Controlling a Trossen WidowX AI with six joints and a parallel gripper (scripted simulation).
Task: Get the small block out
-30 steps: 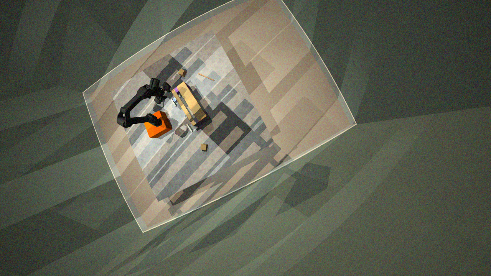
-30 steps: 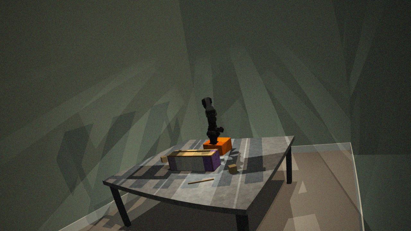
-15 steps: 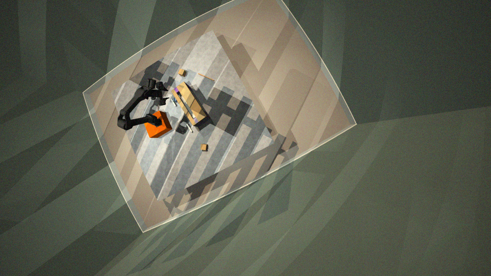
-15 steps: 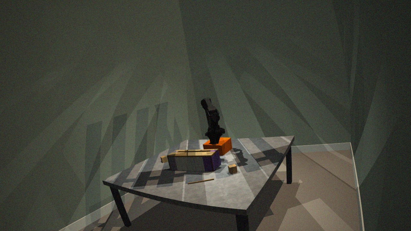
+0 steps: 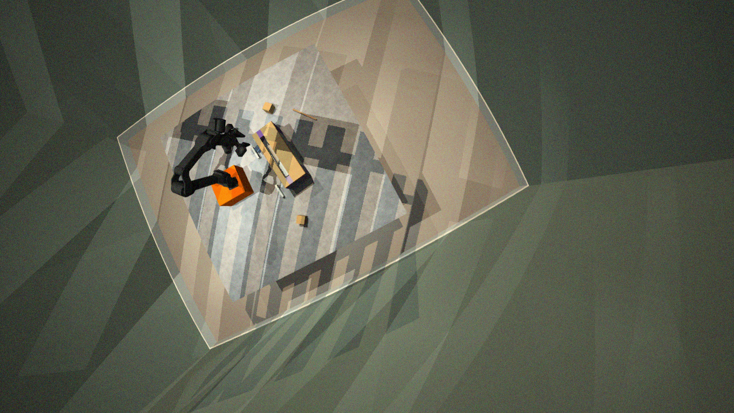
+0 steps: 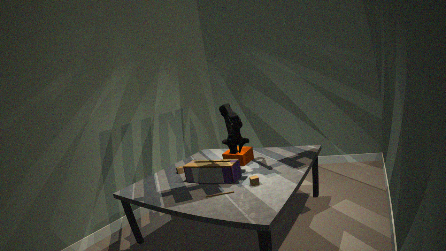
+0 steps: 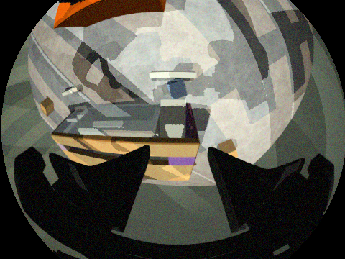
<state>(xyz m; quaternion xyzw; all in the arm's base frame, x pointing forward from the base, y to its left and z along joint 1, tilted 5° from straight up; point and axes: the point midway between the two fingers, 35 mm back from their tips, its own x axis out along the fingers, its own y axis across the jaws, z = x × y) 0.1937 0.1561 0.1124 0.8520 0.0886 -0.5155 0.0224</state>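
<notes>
Right now the pale blue block is 150 mm below my gripper tip and 10 mm behind it. From my gripper tip the other things lie so: thin stick (340 mm ahead, 160 mm below, 80 mm to the left); then clear-fronted box (150 mm to the right, 100 mm below, 90 mm ahead).
</notes>
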